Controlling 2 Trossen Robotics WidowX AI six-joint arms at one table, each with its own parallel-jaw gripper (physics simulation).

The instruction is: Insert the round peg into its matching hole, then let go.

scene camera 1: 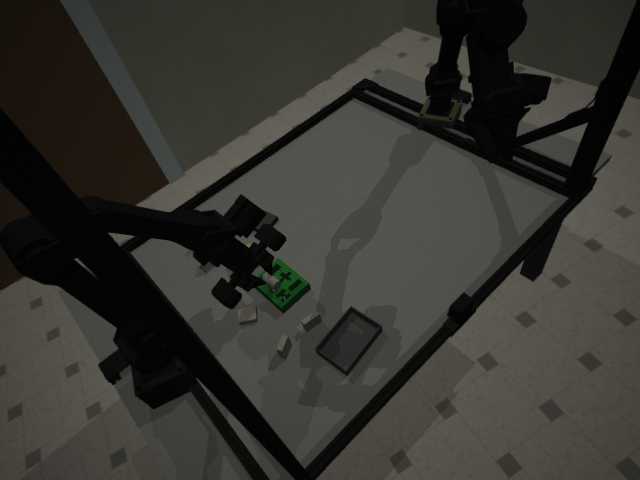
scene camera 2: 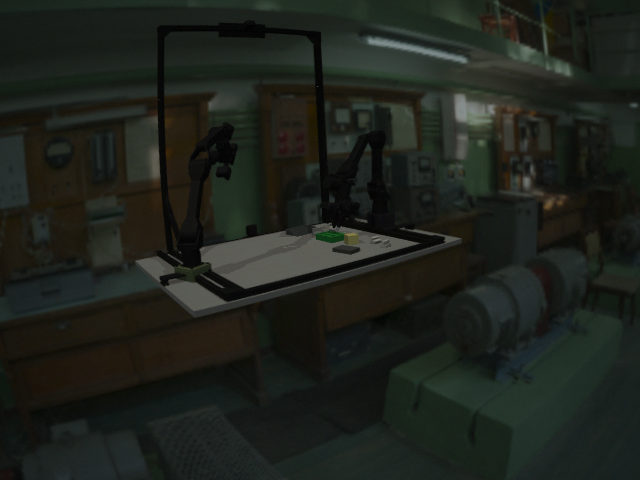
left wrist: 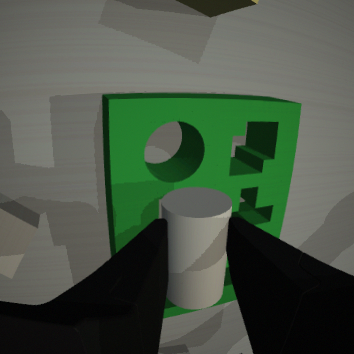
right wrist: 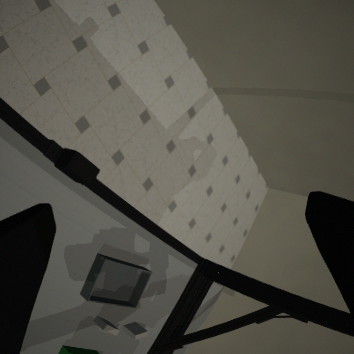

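My left gripper point(scene camera 1: 264, 277) point(scene camera 2: 336, 225) point(left wrist: 196, 229) is shut on the round peg, a pale grey cylinder point(scene camera 1: 271, 281) point(left wrist: 196, 255), and holds it over the green board point(scene camera 1: 297, 298) point(scene camera 2: 329, 238) point(left wrist: 150, 107) point(right wrist: 77, 350). In the left wrist view the board's round hole point(left wrist: 193, 156) shows uncovered, above and a little left of the peg's top end; the peg is outside it. The peg looks tilted in scene camera 1. The gap between peg and board cannot be judged. My right gripper point(right wrist: 182, 211) is open and empty, far from the board.
A dark-rimmed tray point(scene camera 1: 331, 361) point(right wrist: 111, 304) lies near several pale blocks point(scene camera 1: 248, 315) point(scene camera 1: 311, 321) point(scene camera 1: 283, 345). A yellow block point(scene camera 2: 351, 238) stands beside the board, with a dark flat piece point(scene camera 2: 345, 249) near it. More pale pieces point(scene camera 2: 376, 239) lie beyond the yellow block.
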